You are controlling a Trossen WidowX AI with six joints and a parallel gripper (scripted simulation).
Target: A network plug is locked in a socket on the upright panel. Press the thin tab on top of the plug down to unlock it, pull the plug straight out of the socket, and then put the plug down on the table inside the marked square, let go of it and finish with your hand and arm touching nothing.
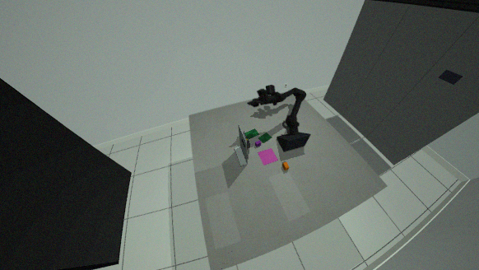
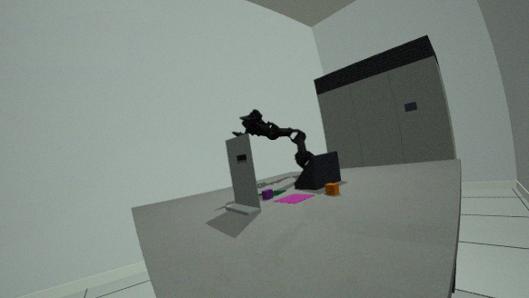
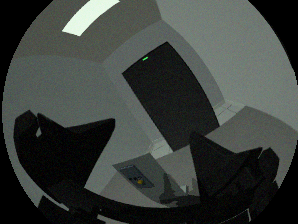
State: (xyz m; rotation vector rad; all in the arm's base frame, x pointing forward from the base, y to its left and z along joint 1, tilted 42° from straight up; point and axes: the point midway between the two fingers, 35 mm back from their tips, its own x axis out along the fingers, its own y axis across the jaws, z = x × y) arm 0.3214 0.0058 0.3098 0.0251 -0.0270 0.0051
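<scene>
Now: gripper tip 12 cm short of the network plug, 17 cm to the right of it and 16 cm above it. From my gripper tip the other things lie so: magenta square: 3 cm behind, 26 cm to the left, 35 cm below; grey panel: 15 cm ahead, 18 cm to the left, 23 cm below.
</scene>
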